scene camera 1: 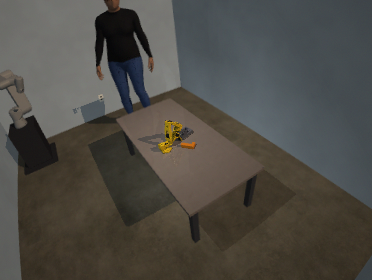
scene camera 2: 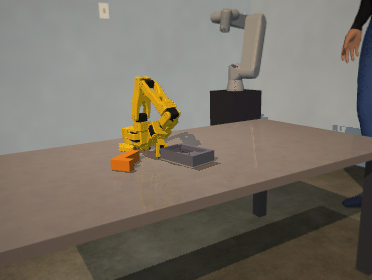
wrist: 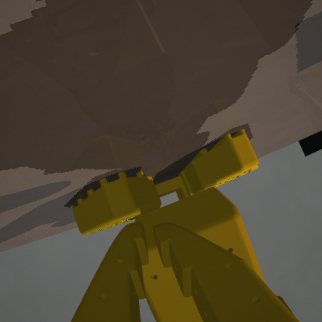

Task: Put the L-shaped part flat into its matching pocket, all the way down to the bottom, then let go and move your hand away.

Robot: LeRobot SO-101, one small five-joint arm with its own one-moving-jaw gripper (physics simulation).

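Observation:
The orange L-shaped part (scene camera 1: 189, 145) (scene camera 2: 125, 161) lies flat on the table, beside the arm's base and apart from the grey tray. The grey tray (scene camera 1: 187, 133) (scene camera 2: 202, 157) has raised walls; its pocket's outline is too small to make out. My yellow gripper (scene camera 2: 158, 154) (wrist: 145, 226) is shut and empty. It points down low over the table at the near left end of the tray; whether it touches the tray or table I cannot tell. The L-shaped part does not show in the wrist view.
The table (scene camera 1: 220, 175) (scene camera 2: 240, 185) carries the arm's yellow base (scene camera 1: 165, 147) (scene camera 2: 135, 136), close behind the orange part. A grey robot arm (scene camera 1: 20, 102) (scene camera 2: 252, 45) stands on a dark pedestal off the table. A person (scene camera 1: 120, 45) stands beyond the table's far end.

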